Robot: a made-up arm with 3 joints. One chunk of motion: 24 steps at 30 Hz.
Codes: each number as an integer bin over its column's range. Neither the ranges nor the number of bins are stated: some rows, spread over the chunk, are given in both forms.
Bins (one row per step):
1: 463 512 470 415 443 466
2: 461 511 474 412 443 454
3: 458 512 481 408 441 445
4: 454 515 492 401 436 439
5: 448 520 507 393 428 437
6: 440 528 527 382 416 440
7: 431 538 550 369 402 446
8: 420 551 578 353 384 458
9: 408 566 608 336 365 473
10: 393 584 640 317 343 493
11: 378 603 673 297 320 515
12: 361 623 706 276 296 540
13: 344 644 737 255 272 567
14: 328 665 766 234 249 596
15: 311 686 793 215 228 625
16: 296 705 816 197 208 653
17: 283 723 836 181 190 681
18: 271 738 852 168 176 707
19: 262 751 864 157 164 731
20: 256 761 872 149 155 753
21: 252 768 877 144 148 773
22: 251 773 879 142 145 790
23: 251 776 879 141 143 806
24: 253 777 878 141 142 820
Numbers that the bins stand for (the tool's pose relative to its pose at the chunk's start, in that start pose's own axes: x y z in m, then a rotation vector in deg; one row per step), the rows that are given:
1: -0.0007 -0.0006 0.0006 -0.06 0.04 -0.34
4: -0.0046 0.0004 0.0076 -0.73 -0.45 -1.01
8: -0.0192 0.0130 0.0351 -3.04 -4.09 -0.54
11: -0.0373 0.0313 0.0656 -5.73 -8.58 0.89
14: -0.0588 0.0530 0.0954 -8.76 -13.55 2.91
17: -0.0782 0.0733 0.1178 -11.30 -17.69 5.04
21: -0.0915 0.0891 0.1309 -13.08 -20.63 7.34
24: -0.0911 0.0922 0.1312 -13.23 -21.05 8.52
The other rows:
2: -0.0016 -0.0010 0.0018 -0.20 0.04 -0.64
3: -0.0029 -0.0006 0.0041 -0.40 -0.10 -0.86
5: -0.0072 0.0022 0.0124 -1.12 -1.01 -1.06
6: -0.0106 0.0050 0.0188 -1.65 -1.85 -0.99
7: -0.0145 0.0085 0.0262 -2.27 -2.83 -0.84
9: -0.0244 0.0183 0.0448 -3.86 -5.42 -0.16
10: -0.0308 0.0246 0.0550 -4.77 -6.97 0.34
12: -0.0446 0.0383 0.0761 -6.74 -10.26 1.51
13: -0.0519 0.0456 0.0861 -7.75 -11.94 2.19
15: -0.0661 0.0603 0.1040 -9.67 -15.02 3.64
16: -0.0726 0.0670 0.1114 -10.53 -16.43 4.34
18: -0.0834 0.0786 0.1229 -11.93 -18.67 5.69
19: -0.0872 0.0831 0.1268 -12.46 -19.51 6.29
20: -0.0898 0.0866 0.1293 -12.84 -20.14 6.84
22: -0.0920 0.0908 0.1316 -13.18 -20.84 7.77
23: -0.0920 0.0919 0.1316 -13.23 -20.98 8.17

